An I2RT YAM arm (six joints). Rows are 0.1 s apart.
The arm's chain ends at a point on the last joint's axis. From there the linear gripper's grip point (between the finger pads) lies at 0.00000 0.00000 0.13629 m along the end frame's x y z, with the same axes.
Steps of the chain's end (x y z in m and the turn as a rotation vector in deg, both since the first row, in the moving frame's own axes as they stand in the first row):
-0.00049, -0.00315, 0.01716, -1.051, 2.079, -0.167
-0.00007, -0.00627, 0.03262, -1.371, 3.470, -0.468
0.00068, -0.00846, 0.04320, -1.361, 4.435, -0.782
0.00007, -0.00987, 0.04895, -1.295, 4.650, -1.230
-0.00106, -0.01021, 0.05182, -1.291, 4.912, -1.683
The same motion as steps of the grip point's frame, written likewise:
0.00446, -0.00066, 0.01705, -1.051, 2.079, -0.167
0.00819, -0.00304, 0.03233, -1.371, 3.470, -0.468
0.01124, -0.00530, 0.04275, -1.361, 4.435, -0.782
0.01115, -0.00691, 0.04847, -1.295, 4.650, -1.230
0.01065, -0.00732, 0.05128, -1.291, 4.912, -1.683

